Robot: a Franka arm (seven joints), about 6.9 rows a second.
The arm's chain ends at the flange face. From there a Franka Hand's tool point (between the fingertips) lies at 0.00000 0.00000 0.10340 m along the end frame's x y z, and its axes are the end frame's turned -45 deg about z.
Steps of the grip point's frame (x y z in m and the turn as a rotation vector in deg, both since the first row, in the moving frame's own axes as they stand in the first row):
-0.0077 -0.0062 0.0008 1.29 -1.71 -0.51
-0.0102 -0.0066 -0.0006 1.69 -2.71 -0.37
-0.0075 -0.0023 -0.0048 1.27 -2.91 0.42
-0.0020 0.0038 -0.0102 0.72 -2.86 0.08
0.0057 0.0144 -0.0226 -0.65 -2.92 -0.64
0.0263 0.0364 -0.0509 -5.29 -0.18 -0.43
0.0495 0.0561 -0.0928 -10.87 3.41 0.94
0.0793 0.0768 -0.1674 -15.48 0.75 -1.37
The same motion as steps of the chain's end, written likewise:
-0.0060 0.0005 0.0009 -0.30 -2.12 -0.51
-0.0063 0.0012 -0.0004 -0.72 -3.11 -0.37
-0.0016 0.0016 -0.0046 -1.16 -2.96 0.42
0.0058 0.0014 -0.0101 -1.51 -2.53 0.08
0.0171 0.0016 -0.0225 -2.52 -1.61 -0.64
0.0378 0.0002 -0.0505 -3.87 3.61 -0.43
0.0566 -0.0049 -0.0908 -5.28 10.10 0.94
0.0897 -0.0201 -0.1636 -10.42 11.48 -1.37

